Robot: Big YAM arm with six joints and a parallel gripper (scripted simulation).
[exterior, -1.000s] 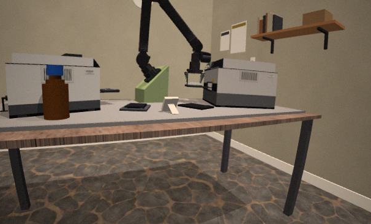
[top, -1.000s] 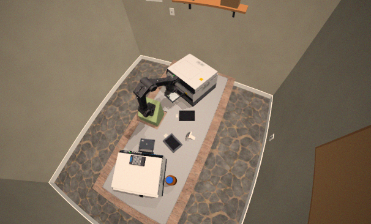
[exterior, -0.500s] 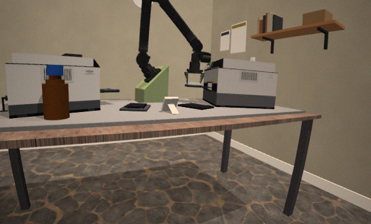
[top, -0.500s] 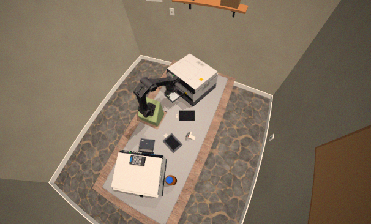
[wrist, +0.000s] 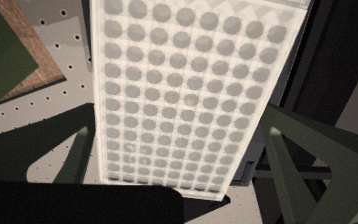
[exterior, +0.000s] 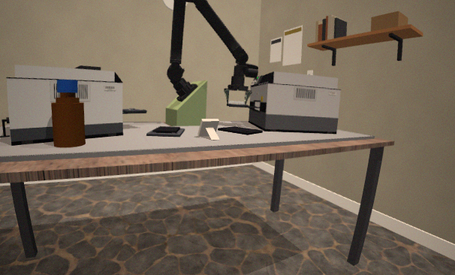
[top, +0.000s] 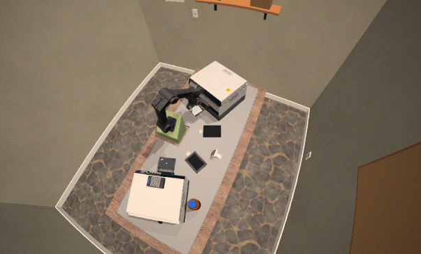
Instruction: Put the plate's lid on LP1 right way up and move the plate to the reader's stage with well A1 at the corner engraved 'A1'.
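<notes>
My hand is right at the lidded white well plate. From my hand the other things lie so: black pad: 210 mm ahead, 90 mm to the right, 120 mm below; dark lid: 210 mm ahead, 420 mm to the right, 110 mm below; grey pad: 210 mm ahead, 420 mm to the right, 120 mm below.
</notes>
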